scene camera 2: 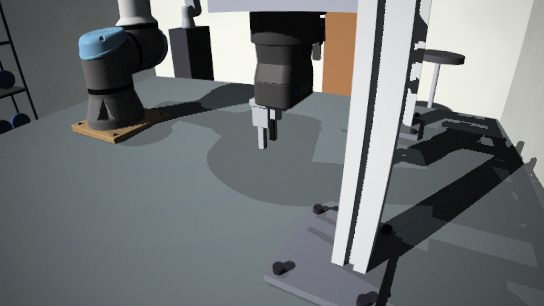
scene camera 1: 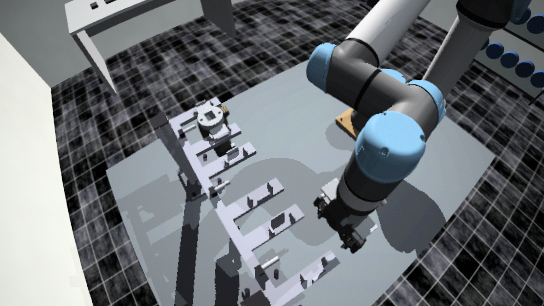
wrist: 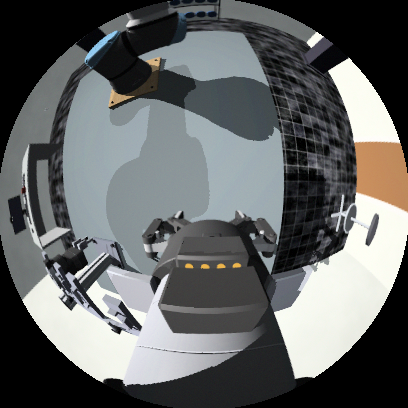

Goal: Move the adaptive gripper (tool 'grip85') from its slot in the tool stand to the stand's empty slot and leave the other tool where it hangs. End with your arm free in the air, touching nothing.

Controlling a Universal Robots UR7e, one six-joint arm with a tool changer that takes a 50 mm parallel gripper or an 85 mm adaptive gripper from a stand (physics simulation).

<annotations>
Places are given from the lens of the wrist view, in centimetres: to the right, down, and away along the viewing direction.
parallel gripper (wrist: 72, 260): -32, 14, 18
adaptive gripper (wrist: 209, 243): 0, 1, 5
tool stand (wrist: 75, 289): -22, 15, 10
The marked spots on the tool stand and the parallel gripper are 13 cm apart.
</annotations>
